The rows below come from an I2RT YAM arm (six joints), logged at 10 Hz.
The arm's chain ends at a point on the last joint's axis. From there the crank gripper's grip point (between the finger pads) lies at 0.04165 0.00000 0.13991 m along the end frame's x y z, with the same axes.
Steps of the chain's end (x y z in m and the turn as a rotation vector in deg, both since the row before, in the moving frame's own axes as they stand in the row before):
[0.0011 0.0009 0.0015 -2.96 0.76 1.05]
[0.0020 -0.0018 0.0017 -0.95 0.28 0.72]
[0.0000 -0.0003 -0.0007 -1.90 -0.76 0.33]
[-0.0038 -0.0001 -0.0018 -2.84 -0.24 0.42]
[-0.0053 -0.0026 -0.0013 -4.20 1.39 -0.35]
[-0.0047 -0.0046 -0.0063 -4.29 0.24 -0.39]
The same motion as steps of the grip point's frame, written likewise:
[0.0029 0.0089 0.0007 -2.96 0.76 1.05]
[0.0027 0.0010 0.0015 -0.95 0.28 0.72]
[-0.0019 0.0046 -0.0002 -1.90 -0.76 0.33]
[-0.0044 0.0071 -0.0018 -2.84 -0.24 0.42]
[-0.0019 0.0073 -0.0027 -4.20 1.39 -0.35]
[-0.0041 0.0056 -0.0069 -4.29 0.24 -0.39]

